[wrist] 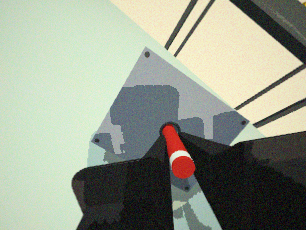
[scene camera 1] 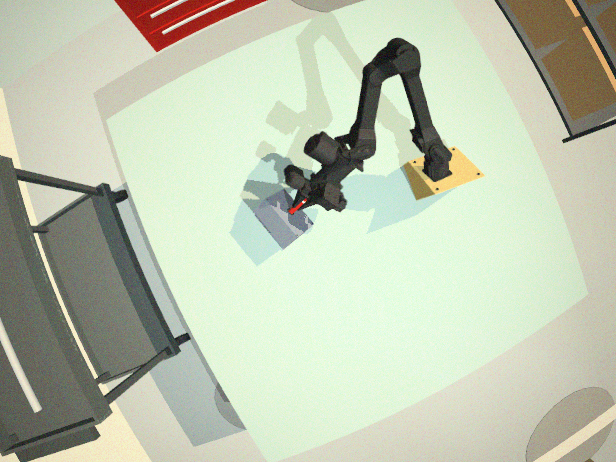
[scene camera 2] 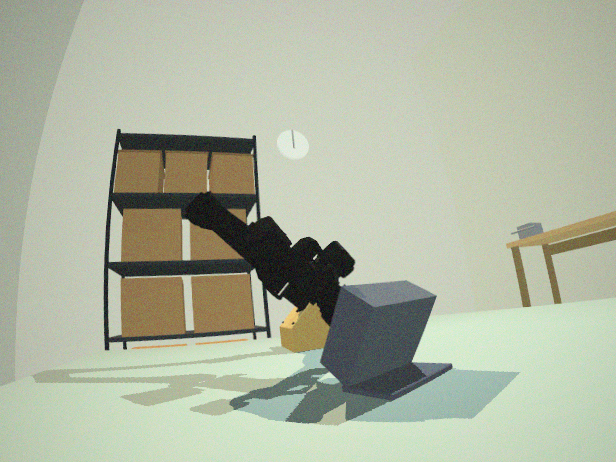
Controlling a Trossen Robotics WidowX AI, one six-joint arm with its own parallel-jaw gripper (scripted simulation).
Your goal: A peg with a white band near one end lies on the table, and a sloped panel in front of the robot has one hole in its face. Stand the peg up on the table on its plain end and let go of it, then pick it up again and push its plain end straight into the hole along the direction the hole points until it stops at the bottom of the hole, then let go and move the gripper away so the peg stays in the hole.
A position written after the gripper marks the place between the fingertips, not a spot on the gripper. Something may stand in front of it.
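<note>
There's a grey sloped panel (scene camera 1: 273, 213) and (wrist: 155, 92), and a red peg (wrist: 182, 165) as well. Scene camera 2 does not show the red peg, hidden by the grey sloped panel. The gripper (scene camera 2: 358, 313), (wrist: 171, 138) and (scene camera 1: 295, 208) is holding the peg.
</note>
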